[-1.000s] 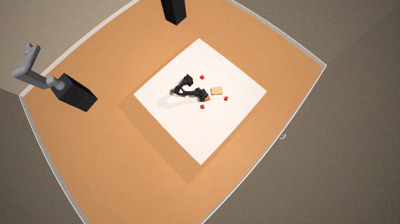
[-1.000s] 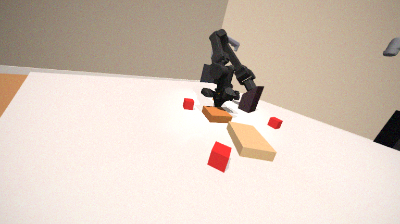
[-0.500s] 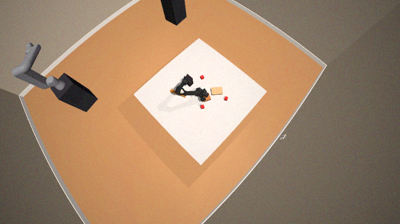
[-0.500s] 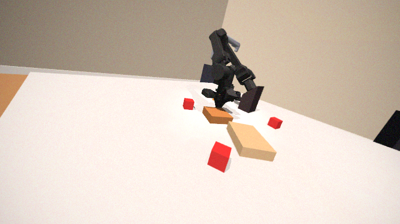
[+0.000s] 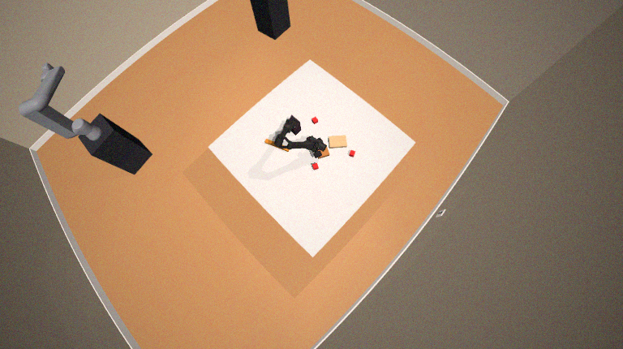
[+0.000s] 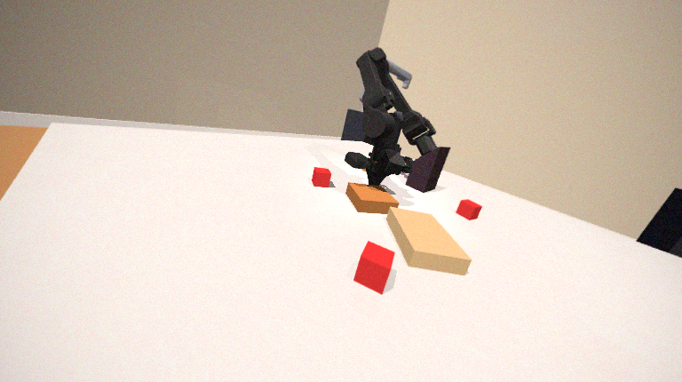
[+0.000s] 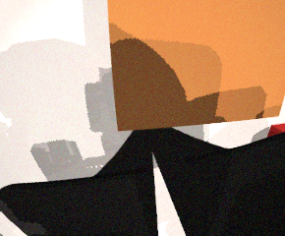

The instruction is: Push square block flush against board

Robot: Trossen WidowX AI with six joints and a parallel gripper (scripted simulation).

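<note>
Right now the orange square block is 6 cm ahead of my gripper tip, 3 cm to the left of it and 1 cm above it. From my gripper tip the other things lie so: tan board 18 cm to the left, 11 cm ahead, 1 cm above; orange strip 28 cm behind, 16 cm to the right, 1 cm above.
</note>
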